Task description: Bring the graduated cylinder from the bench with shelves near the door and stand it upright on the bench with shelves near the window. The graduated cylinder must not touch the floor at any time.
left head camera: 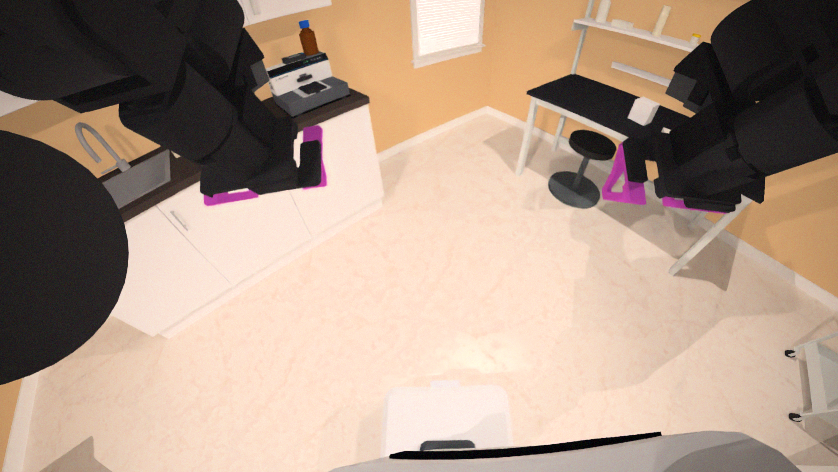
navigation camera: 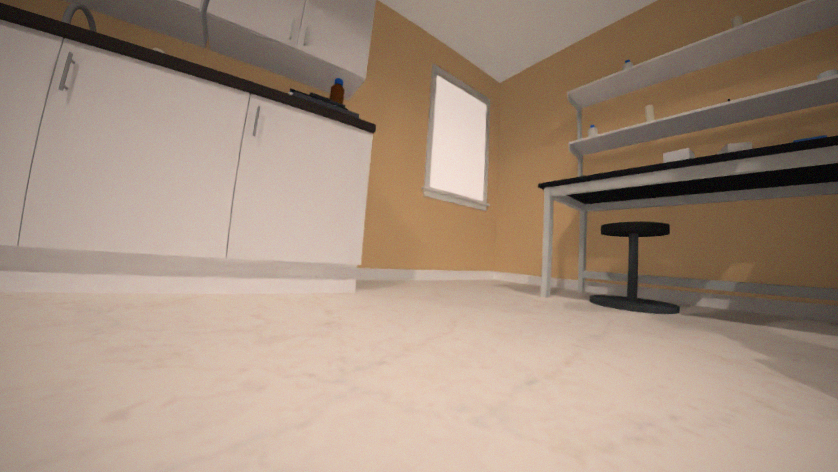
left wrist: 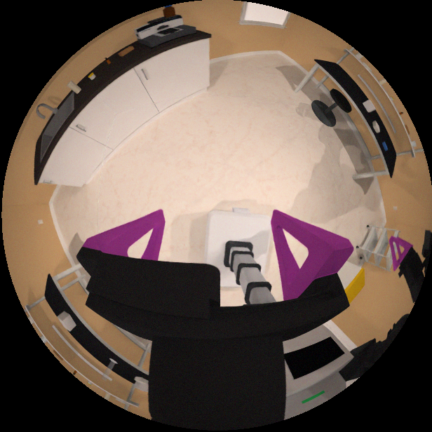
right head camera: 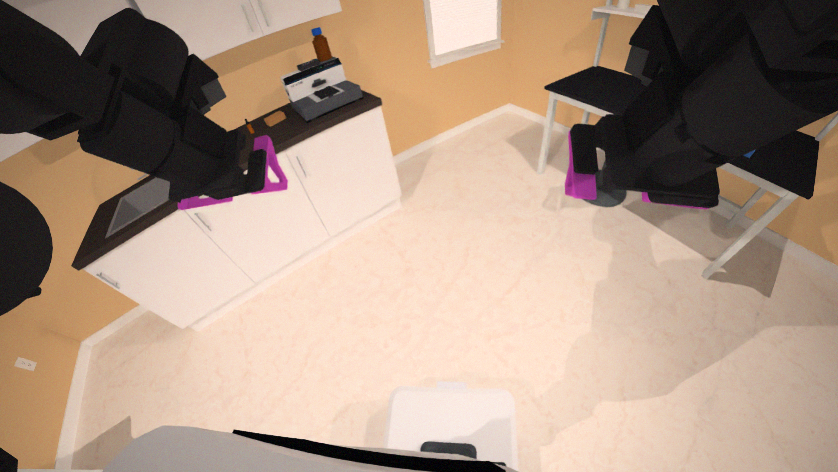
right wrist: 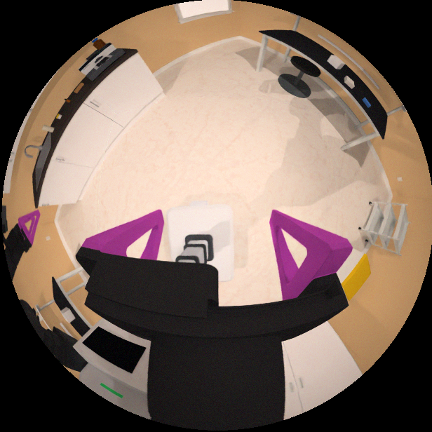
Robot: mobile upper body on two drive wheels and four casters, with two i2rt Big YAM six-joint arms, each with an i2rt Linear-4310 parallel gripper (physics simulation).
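Places are measured from the left arm's base along level axes (x ahead, y left, z up), in metres.
Where they show: left gripper, between the fingertips: [left head camera: 290,186] [right head camera: 258,191]; right gripper, between the fingertips: [left head camera: 634,197] [right head camera: 605,192].
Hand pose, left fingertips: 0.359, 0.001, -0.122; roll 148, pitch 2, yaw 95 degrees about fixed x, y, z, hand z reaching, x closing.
After its pixels a point has its place, as x, y, z.
The bench with shelves near the window [left head camera: 571,87] {2.175, -1.287, -0.648} [right head camera: 592,82] {2.124, -1.263, -0.648} [left wrist: 340,77] [right wrist: 282,38] has a black top and pale legs. Another black-topped bench with shelves [left wrist: 89,342] [right wrist: 61,296] shows at the lower left of both wrist views. In the left wrist view, a small, pale, slender thing [left wrist: 112,366] stands on it, apparently the graduated cylinder; it is too small to be sure. My left gripper [left head camera: 273,179] {0.359, 0.001, -0.122} [right head camera: 239,188] {0.359, 0.001, -0.122} [left wrist: 217,215] is open and empty, far from both benches. My right gripper [left head camera: 655,194] [right head camera: 622,192] {0.339, -0.444, -0.134} [right wrist: 216,215] is open and empty, raised over the floor.
A black stool [left head camera: 592,144] {1.801, -1.386, -0.927} [navigation camera: 635,229] {1.699, -1.313, -0.970} stands at the window bench. A sink counter [left head camera: 345,175] {1.475, 0.348, -0.938} [navigation camera: 146,152] {1.049, 0.852, -0.887} with a blue-capped brown bottle [left head camera: 307,41] {1.765, 0.474, -0.192} [navigation camera: 336,92] {1.767, 0.471, -0.201} runs along the left. A white wheeled cart [left head camera: 813,375] {0.153, -2.295, -1.253} stands at the right. White boxes [left wrist: 369,105] [navigation camera: 677,155] {1.639, -1.530, -0.548} lie on the window bench.
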